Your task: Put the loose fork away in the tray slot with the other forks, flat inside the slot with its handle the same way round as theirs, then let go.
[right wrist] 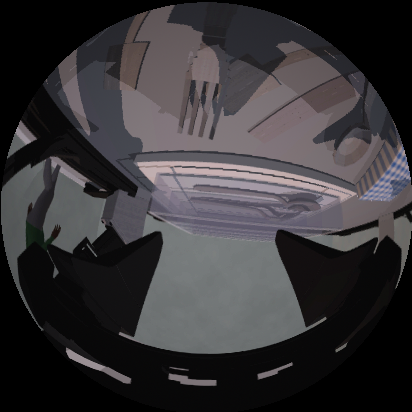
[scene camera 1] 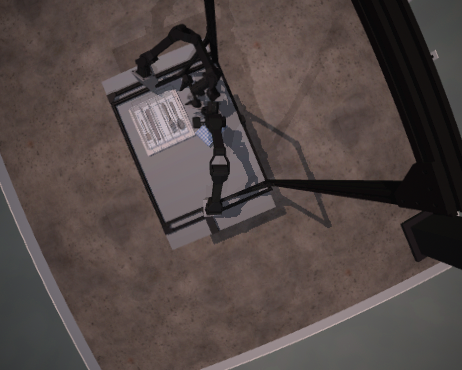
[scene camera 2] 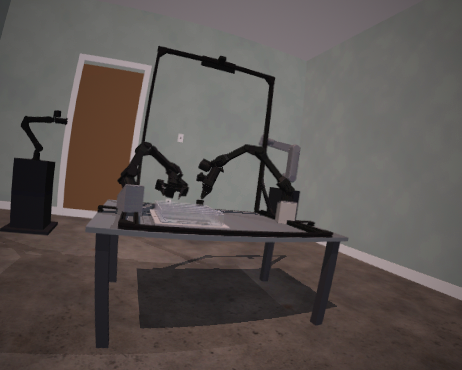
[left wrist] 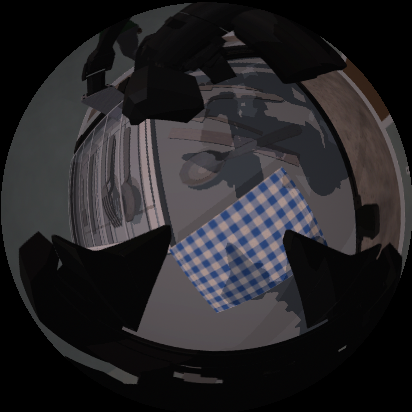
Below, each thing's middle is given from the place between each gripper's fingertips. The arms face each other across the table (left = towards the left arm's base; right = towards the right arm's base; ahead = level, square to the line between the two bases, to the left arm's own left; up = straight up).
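My left gripper is 160 mm to the left of the white cutlery tray [scene camera 1: 161,121], and it's 60 mm above the tray and 260 mm short of it.
My right hand is 5 cm above the white cutlery tray, 19 cm short of it and 4 cm to the right of it. Going by its middle, the tray is nearer to my right hand than to my left gripper.
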